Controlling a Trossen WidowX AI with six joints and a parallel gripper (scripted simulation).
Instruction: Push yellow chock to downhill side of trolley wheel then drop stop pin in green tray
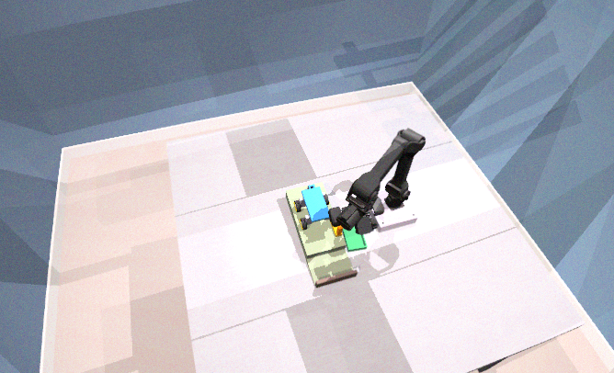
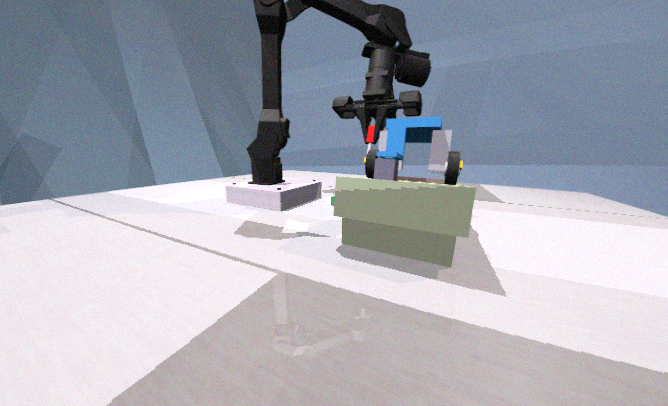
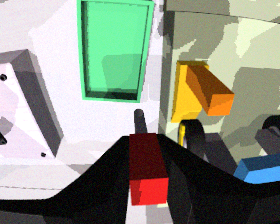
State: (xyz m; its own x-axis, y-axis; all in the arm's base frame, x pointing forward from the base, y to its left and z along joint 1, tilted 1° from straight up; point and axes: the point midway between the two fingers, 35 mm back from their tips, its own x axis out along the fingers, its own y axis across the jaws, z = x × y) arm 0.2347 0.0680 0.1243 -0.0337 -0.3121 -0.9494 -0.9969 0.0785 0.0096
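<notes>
Right now the red-headed stop pin is right at my gripper tip. Also, from my gripper tip: yellow chock: 40 mm ahead, 10 mm to the right, 50 mm below; blue trolley: 100 mm ahead, 100 mm to the right, 20 mm below; green tray: 20 mm behind, 10 mm to the left, 140 mm below.
</notes>
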